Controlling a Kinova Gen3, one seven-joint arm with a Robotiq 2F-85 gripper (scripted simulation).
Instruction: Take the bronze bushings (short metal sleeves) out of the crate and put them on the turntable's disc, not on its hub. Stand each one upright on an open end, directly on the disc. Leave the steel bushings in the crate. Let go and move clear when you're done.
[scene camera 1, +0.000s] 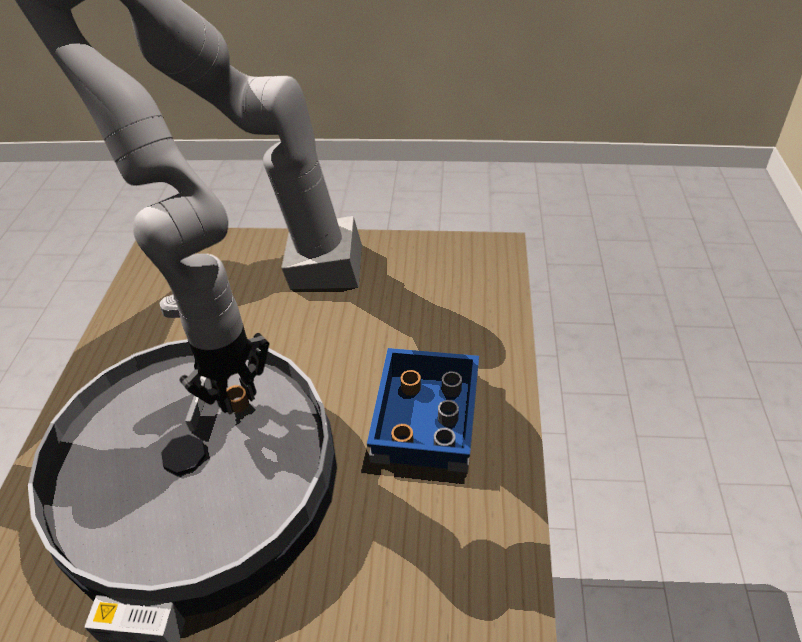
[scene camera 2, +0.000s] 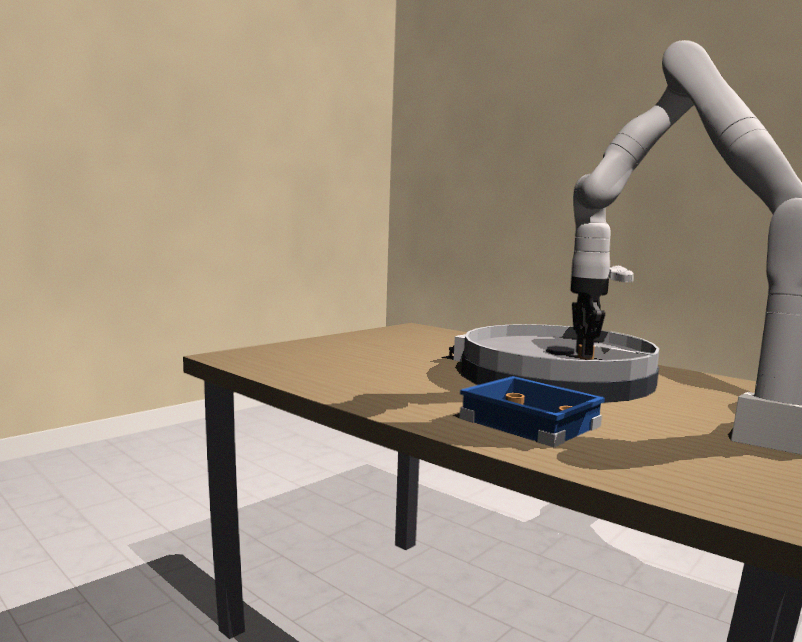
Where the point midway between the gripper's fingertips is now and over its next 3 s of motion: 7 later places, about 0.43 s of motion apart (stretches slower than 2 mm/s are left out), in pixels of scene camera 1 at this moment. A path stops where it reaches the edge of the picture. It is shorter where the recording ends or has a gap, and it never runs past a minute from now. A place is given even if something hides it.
My gripper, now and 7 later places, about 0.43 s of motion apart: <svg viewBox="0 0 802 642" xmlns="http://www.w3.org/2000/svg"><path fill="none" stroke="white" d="M239 403L240 404L240 406L241 407L241 406L241 399L236 386L234 386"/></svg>
